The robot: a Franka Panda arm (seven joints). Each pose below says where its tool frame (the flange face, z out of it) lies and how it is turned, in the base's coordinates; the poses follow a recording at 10 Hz.
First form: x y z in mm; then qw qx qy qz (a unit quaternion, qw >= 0).
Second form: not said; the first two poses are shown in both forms.
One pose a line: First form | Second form
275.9, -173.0, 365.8, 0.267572, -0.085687, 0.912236, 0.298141 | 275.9, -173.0, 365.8, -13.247, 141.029, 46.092
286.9, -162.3, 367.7, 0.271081, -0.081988, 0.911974, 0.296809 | 286.9, -162.3, 367.7, -12.652, 140.737, 45.804
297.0, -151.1, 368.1, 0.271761, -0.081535, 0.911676, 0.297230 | 297.0, -151.1, 368.1, -12.578, 140.642, 45.853
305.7, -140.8, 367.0, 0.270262, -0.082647, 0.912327, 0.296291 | 305.7, -140.8, 367.0, -12.759, 140.850, 45.743
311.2, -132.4, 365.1, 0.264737, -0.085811, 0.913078, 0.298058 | 311.2, -132.4, 365.1, -13.285, 141.364, 46.146
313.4, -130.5, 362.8, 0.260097, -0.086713, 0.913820, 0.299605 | 313.4, -130.5, 362.8, -13.457, 141.815, 46.496
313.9, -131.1, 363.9, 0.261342, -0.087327, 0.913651, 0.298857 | 313.9, -131.1, 363.9, -13.544, 141.699, 46.350
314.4, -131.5, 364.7, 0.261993, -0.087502, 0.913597, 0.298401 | 314.4, -131.5, 364.7, -13.566, 141.643, 46.264
